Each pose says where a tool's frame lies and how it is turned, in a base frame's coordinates. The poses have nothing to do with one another.
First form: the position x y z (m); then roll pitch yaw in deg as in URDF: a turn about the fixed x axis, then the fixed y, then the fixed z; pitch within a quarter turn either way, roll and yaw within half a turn.
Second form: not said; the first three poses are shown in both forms.
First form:
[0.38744 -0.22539 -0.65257 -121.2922 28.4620 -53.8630]
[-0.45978 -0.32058 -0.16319 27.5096 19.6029 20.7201]
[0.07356 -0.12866 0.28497 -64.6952 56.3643 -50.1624]
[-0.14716 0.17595 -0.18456 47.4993 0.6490 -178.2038]
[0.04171 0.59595 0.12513 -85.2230 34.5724 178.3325]
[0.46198 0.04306 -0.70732 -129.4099 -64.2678 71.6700]
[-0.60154 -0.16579 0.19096 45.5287 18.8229 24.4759]
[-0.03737 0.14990 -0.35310 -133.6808 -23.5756 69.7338]
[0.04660 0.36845 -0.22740 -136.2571 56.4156 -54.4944]
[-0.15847 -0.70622 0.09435 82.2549 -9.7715 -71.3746]
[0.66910 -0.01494 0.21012 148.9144 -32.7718 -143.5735]
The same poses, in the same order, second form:
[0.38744 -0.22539 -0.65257 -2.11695 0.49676 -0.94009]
[-0.45978 -0.32058 -0.16319 0.48013 0.34214 0.36163]
[0.07356 -0.12866 0.28497 -1.12914 0.98374 -0.87550]
[-0.14716 0.17595 -0.18456 0.82902 0.01133 -3.11024]
[0.04171 0.59595 0.12513 -1.48742 0.60340 3.11249]
[0.46198 0.04306 -0.70732 -2.25863 -1.12168 1.25088]
[-0.60154 -0.16579 0.19096 0.79463 0.32852 0.42719]
[-0.03737 0.14990 -0.35310 -2.33317 -0.41147 1.21708]
[0.04660 0.36845 -0.22740 -2.37814 0.98464 -0.95111]
[-0.15847 -0.70622 0.09435 1.43562 -0.17054 -1.24572]
[0.66910 -0.01494 0.21012 2.59905 -0.57198 -2.50583]

